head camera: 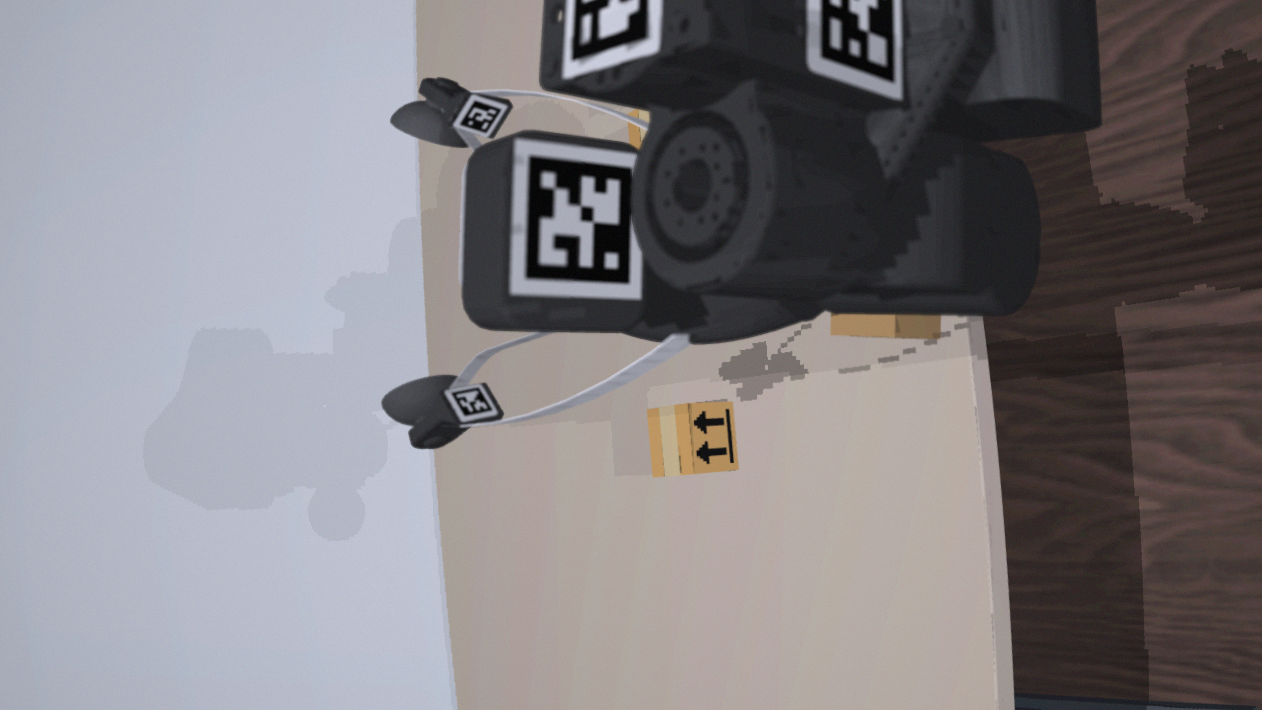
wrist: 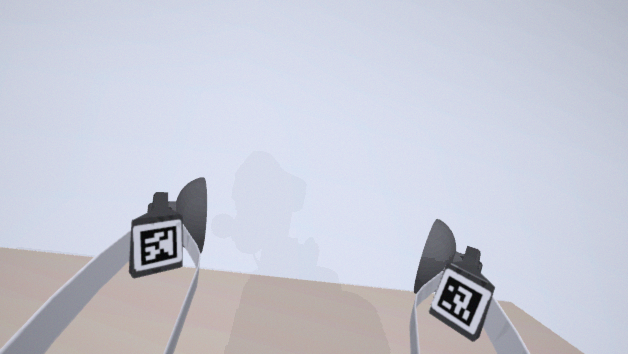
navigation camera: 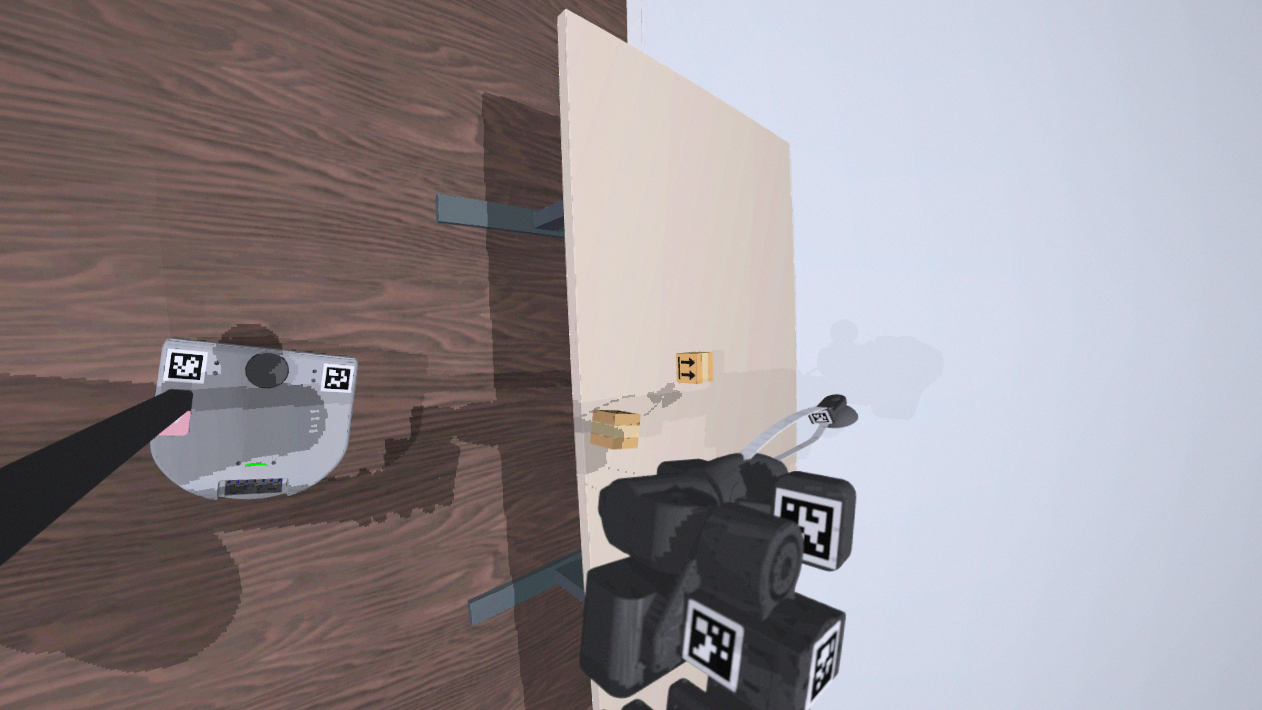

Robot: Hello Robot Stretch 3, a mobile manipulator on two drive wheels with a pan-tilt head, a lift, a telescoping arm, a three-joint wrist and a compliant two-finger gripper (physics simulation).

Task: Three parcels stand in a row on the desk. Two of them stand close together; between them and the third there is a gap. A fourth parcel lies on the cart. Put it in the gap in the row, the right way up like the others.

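Places are measured from the robot's base along level axes (x ahead, y left, z up), in millimetres.
Pixels of known places: gripper, between the fingertips: (head camera: 406, 263) (wrist: 314, 223) (navigation camera: 840, 474); robot's base, origin of its link: (navigation camera: 268, 368).
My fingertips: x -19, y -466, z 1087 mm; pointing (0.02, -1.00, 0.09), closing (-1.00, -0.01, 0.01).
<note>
Ahead of a thing's pixels: the offset from my fingertips to its middle. Level surfaces: height alone.
My gripper (head camera: 425, 264) (wrist: 314, 223) is open and empty, raised above the desk {dz -367 mm} (head camera: 794, 574) (navigation camera: 670, 220) (wrist: 130, 320), its fingers toward the wall. The row's single parcel {dx +118, dy -171, dz -342 mm} (head camera: 692, 438) (navigation camera: 693, 367) stands upright, with two black arrows on its front. The fourth parcel {dx +0, dy +20, dz -340 mm} (head camera: 885, 325) (navigation camera: 615, 429) sits on the desk near the front edge, partly hidden by the wrist in the head view; no arrows show on it. A sliver of another parcel {dx -133, dy -212, dz -342 mm} (head camera: 634, 128) shows behind the gripper in the head view. The rest of the pair is hidden by the gripper and wrist. No cart shows.
The pale wall (head camera: 202, 176) (navigation camera: 1014, 220) (wrist: 320, 90) rises behind the desk's back edge. The robot's base (navigation camera: 264, 423) stands on the wooden floor {dz -1088 mm} (navigation camera: 308, 176) in front of the desk. Desk legs (navigation camera: 494, 213) (navigation camera: 520, 593) reach out under the front edge.
</note>
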